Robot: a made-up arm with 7 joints. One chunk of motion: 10 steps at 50 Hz.
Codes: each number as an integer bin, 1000 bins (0 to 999) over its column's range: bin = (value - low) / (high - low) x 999, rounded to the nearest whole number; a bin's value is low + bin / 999 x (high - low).
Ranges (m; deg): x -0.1..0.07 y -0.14..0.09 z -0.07..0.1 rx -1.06..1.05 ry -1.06..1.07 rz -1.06..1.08
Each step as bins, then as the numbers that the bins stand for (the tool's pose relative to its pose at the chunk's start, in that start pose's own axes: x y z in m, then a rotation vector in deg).
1 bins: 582 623 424 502 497 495
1 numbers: -0.0010 0.0034 0.0022 0.00 0.00 0.00
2 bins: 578 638 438 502 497 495
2 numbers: -0.0016 0.0069 0.0045 0.00 0.00 0.00
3 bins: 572 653 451 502 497 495
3 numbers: -0.0027 0.0103 0.0067 0.00 0.00 0.00
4 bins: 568 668 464 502 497 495
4 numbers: -0.0033 0.0138 0.0090 0.00 0.00 0.00
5 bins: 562 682 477 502 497 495
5 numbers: -0.0044 0.0170 0.0112 0.00 0.00 0.00
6 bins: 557 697 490 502 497 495
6 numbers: -0.0052 0.0205 0.0134 0.00 0.00 0.00
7 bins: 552 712 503 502 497 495
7 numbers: -0.0061 0.0239 0.0156 0.00 0.00 0.00
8 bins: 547 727 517 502 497 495
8 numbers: -0.0069 0.0274 0.0180 0.00 0.00 0.00
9 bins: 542 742 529 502 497 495
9 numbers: -0.0078 0.0308 0.0200 0.00 0.00 0.00
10 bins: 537 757 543 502 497 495
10 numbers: -0.0086 0.0343 0.0224 0.00 0.00 0.00
